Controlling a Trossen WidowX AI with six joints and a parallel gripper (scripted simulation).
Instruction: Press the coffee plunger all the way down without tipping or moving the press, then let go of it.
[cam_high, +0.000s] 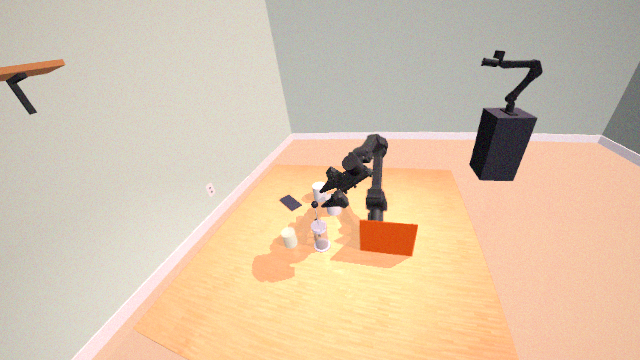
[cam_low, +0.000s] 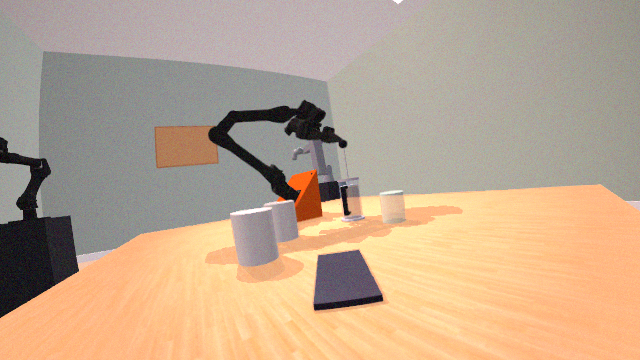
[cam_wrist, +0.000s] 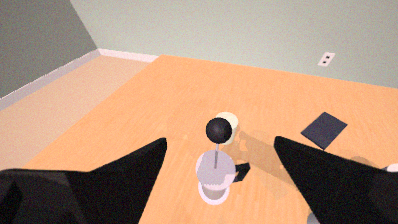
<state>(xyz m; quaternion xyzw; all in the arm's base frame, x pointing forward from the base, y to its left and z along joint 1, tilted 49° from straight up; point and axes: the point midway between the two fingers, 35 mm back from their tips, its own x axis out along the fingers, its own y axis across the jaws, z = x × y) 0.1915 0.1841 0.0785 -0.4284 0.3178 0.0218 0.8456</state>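
Right now my gripper tip is 150 mm above the coffee press, 30 mm short of it and 10 mm to the left of it.
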